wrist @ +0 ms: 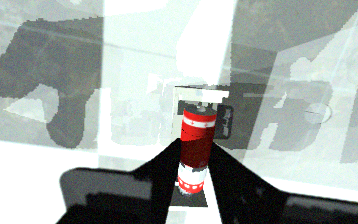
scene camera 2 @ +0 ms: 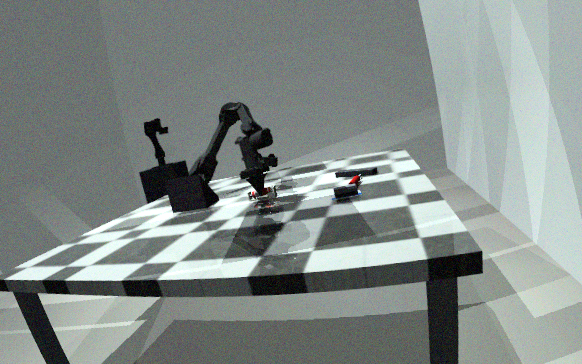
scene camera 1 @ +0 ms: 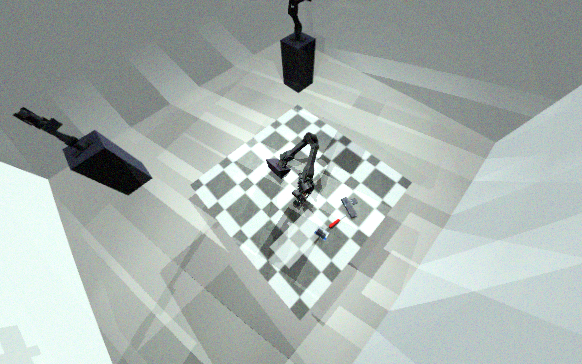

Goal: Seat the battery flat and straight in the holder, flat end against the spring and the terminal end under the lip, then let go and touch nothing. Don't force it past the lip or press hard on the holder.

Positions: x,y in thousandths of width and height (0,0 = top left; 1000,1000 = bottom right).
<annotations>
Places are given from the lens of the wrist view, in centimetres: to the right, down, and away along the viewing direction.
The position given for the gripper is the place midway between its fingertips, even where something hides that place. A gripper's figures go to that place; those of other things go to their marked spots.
gripper (wrist: 543,645): 1, 3, 11
battery (wrist: 554,560): 1, 1, 8
</annotations>
